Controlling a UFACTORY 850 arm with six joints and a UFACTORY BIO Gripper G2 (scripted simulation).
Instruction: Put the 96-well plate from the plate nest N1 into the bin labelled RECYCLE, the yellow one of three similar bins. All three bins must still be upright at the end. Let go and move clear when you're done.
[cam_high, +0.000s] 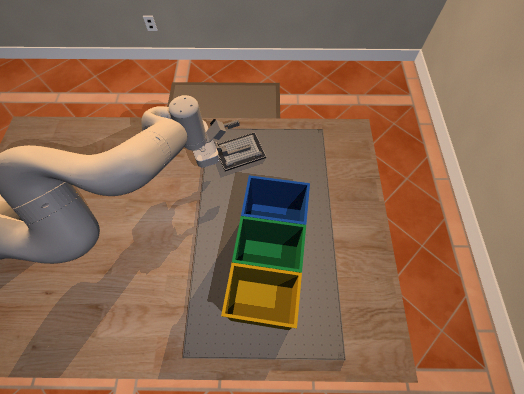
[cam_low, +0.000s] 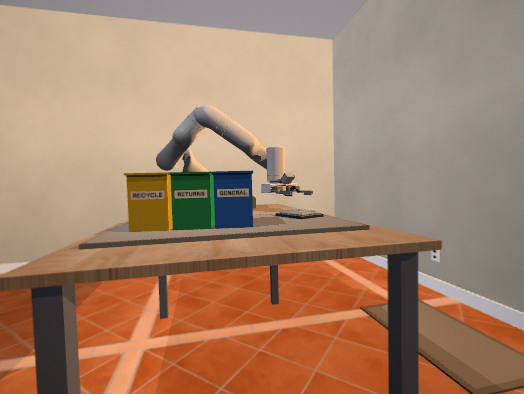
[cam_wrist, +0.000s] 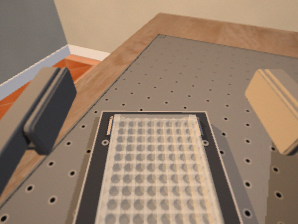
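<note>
The clear 96-well plate lies 80 mm below my hand. The rest, counted from my hand: blue general bin: 300 mm to the right, 80 mm ahead, 10 mm below; then grey perforated mat: 300 mm to the right, 100 mm below, 50 mm ahead; then dark plate nest N1: 90 mm below.
</note>
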